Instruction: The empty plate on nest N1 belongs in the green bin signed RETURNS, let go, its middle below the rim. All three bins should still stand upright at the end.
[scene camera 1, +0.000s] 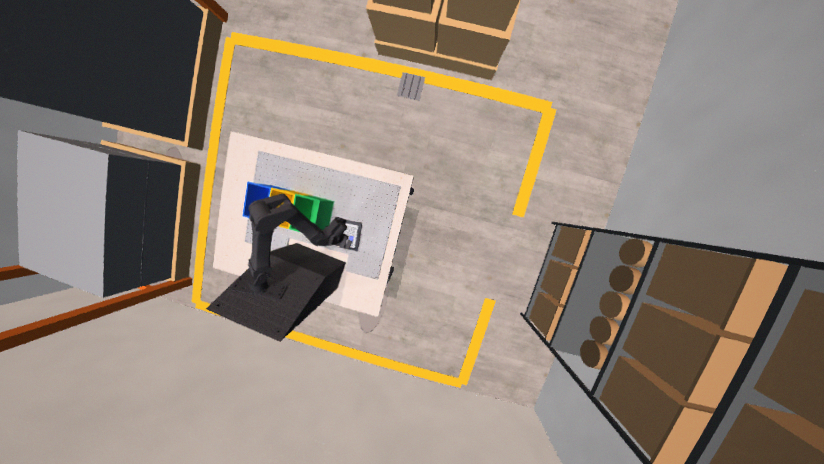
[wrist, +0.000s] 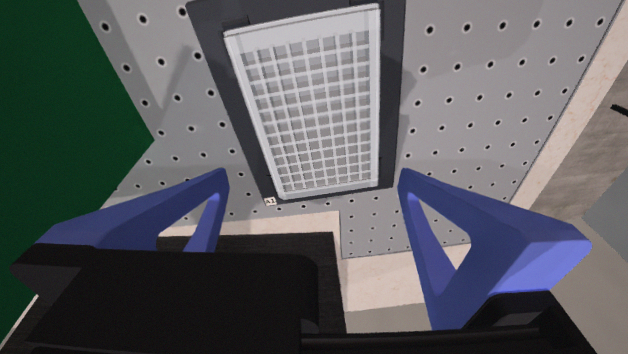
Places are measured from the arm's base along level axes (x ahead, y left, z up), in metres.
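Pixels of known places: gripper, fingertip midpoint: (scene camera 1: 344, 237) (wrist: 313, 177); arm's base, link origin: (scene camera 1: 260, 288).
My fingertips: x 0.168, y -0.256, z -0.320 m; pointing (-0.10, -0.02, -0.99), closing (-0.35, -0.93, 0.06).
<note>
Ahead of a thing's pixels: the offset from my fingertips to its top centre. "spot": to the spot under its first point. Level surfaces: height alone.
The empty plate @(dx +0.004, dy -0.007, dz -0.043 m) (wrist: 320, 105), pale with a grid of square wells, sits in the dark nest frame @(dx +0.004, dy -0.007, dz -0.054 m) (wrist: 391, 100) (scene camera 1: 359, 237). A small white label @(spot: dx -0.058, dy +0.061, dz -0.057 m) (wrist: 270, 201) is at the nest's near left corner; its print is hard to read. My gripper (wrist: 313, 177) is open, its blue fingers wide apart with nothing held. It hangs above the nest's near end, and the plate lies lower and mostly ahead of the fingertips. The green bin @(dx +0.129, dy +0.157, dz +0.111 m) (scene camera 1: 324, 214) (wrist: 60, 100) stands upright left of the nest in the wrist view. Its sign does not show.
The blue bin (scene camera 1: 256, 200) and yellow bin @(spot: dx +0.245, dy +0.257, dz +0.110 m) (scene camera 1: 283, 191) stand upright in a row with the green bin, partly behind the arm. They stand on the grey perforated board @(dz -0.069 m) (scene camera 1: 328, 172) on the pale table @(dz -0.082 m) (scene camera 1: 392, 181). The black pedestal (scene camera 1: 247, 311) is at the table's near side.
</note>
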